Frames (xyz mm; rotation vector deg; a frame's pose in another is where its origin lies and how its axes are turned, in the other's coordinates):
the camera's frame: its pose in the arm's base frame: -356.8 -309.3 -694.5 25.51 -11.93 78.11
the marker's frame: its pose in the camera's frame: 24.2 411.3 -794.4 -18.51 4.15 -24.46
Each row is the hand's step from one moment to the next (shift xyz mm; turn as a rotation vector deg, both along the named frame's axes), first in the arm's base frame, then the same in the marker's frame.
Working: the arm's base frame: its pose in the marker's frame: 788.5 -694.8 1166.9 -8.87 14.47 -51.79

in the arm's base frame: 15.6 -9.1 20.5 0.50 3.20 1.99
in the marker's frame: 8.1 -17.4 19.5 3.27 1.61 1.07
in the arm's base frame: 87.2 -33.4 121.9 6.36 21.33 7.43
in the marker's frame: 60.6 -86.2 111.7 21.97 8.18 1.08
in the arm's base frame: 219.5 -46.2 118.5 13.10 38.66 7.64
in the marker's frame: 128.3 -198.8 91.5 39.11 13.42 -3.87
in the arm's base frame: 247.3 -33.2 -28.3 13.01 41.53 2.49
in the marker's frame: 113.3 -216.8 -56.6 39.78 15.11 -9.48
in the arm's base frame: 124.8 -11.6 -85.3 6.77 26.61 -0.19
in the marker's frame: 41.1 -108.2 -97.9 24.06 10.87 -7.55
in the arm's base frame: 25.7 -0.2 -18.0 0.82 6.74 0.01
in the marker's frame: 10.0 -21.0 -21.1 5.58 3.46 -1.72
